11 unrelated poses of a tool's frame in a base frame.
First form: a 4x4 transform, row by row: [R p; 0 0 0 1], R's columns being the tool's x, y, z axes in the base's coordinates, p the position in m. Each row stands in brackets.
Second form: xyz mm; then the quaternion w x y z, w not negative. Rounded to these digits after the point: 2 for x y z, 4 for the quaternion.
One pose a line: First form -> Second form
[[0.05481 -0.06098 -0.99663 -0.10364], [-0.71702 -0.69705 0.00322 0.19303], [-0.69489 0.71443 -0.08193 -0.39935], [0 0 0 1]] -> -103.64 193.03 -399.35 0.2626 0.6771 -0.2873 -0.6246
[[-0.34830 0.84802 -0.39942 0.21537], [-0.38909 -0.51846 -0.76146 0.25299], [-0.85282 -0.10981 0.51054 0.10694], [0 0 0 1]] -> 215.37 252.99 106.94 0.4012 0.4061 0.2825 -0.7709
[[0.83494 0.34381 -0.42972 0.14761], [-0.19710 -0.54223 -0.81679 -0.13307], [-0.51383 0.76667 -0.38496 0.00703], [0 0 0 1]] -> 147.61 -133.07 7.03 0.4764 0.8310 0.0441 -0.2839
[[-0.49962 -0.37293 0.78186 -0.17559], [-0.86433 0.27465 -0.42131 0.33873], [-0.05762 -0.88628 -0.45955 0.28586], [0 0 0 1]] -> -175.59 338.73 285.86 0.2808 -0.4139 0.7473 -0.4374
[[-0.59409 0.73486 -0.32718 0.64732], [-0.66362 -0.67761 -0.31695 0.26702], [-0.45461 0.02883 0.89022 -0.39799], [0 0 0 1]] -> 647.32 267.02 -397.99 0.3932 0.2198 0.0810 -0.8891
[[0.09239 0.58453 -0.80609 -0.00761], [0.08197 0.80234 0.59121 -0.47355], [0.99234 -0.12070 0.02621 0.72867], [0 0 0 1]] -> -7.61 -473.55 728.67 0.6930 -0.2568 -0.6488 -0.1813
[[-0.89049 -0.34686 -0.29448 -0.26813], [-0.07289 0.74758 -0.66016 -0.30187], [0.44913 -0.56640 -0.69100 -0.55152], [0 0 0 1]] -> -268.13 -301.87 -551.52 0.2038 0.1150 -0.9123 0.3361
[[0.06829 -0.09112 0.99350 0.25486], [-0.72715 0.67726 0.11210 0.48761], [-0.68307 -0.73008 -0.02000 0.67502], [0 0 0 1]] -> 254.86 487.61 675.02 0.6568 -0.3206 0.6382 -0.2421
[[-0.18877 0.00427 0.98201 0.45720], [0.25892 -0.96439 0.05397 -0.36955], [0.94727 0.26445 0.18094 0.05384], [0 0 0 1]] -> 457.20 -369.55 53.84 0.0833 0.6314 0.1042 0.7639
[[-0.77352 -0.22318 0.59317 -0.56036], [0.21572 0.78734 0.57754 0.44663], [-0.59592 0.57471 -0.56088 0.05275], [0 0 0 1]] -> -560.36 446.63 52.75 0.3365 -0.0021 0.8834 0.3261
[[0.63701 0.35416 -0.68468 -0.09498], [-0.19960 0.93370 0.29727 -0.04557], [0.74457 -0.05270 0.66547 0.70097], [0 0 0 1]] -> -94.98 -45.57 700.97 0.8995 -0.0973 -0.3972 -0.1539
